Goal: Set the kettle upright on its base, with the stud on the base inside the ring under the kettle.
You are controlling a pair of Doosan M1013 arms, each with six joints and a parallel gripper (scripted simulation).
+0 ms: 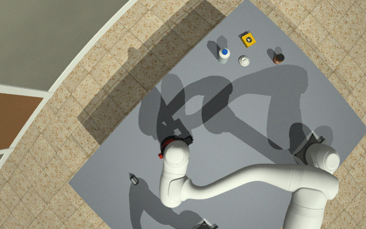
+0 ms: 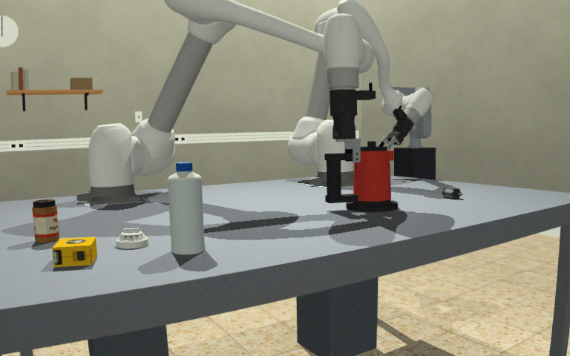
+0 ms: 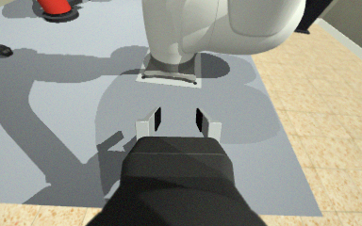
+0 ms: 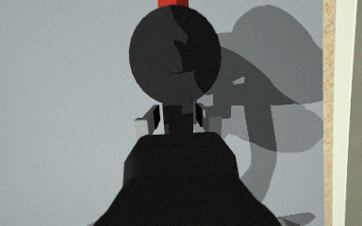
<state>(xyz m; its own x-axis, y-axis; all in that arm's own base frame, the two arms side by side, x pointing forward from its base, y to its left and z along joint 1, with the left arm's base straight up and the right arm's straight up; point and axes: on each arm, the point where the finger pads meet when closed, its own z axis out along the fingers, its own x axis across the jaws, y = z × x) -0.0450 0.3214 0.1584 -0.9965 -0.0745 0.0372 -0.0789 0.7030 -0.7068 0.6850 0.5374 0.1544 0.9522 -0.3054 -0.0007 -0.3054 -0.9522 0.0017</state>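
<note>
Now: the red kettle 5 cm below my right hand and 2 cm to the left of it. Round my right hand: round black base: 14 cm below, 6 cm to the left, 1 cm ahead; then dark tool: 39 cm to the left, 14 cm below; then white bottle: 53 cm to the right, 25 cm ahead, 7 cm below.
</note>
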